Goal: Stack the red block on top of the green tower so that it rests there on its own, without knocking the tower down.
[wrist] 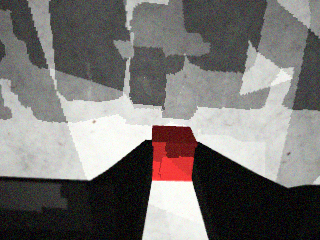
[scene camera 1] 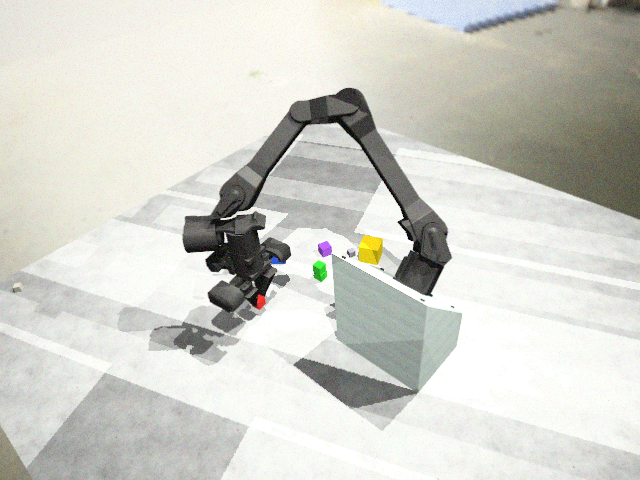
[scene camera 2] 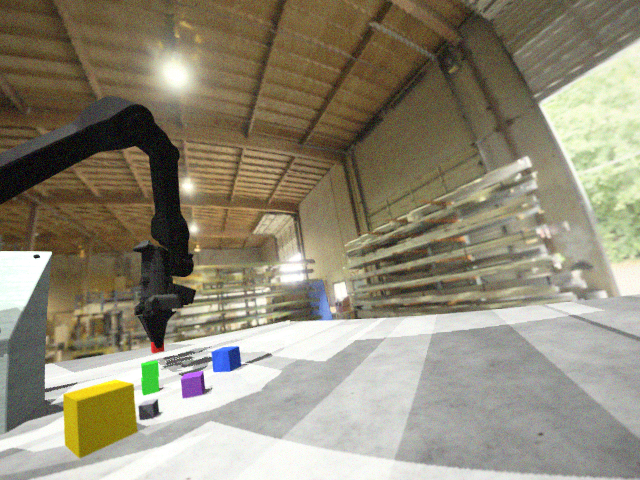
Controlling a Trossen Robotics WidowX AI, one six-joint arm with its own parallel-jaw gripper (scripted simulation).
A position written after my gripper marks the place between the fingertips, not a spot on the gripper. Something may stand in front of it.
My gripper shows in the wrist view (171,148), in scene camera 1 (258,301) and in scene camera 2 (158,347).
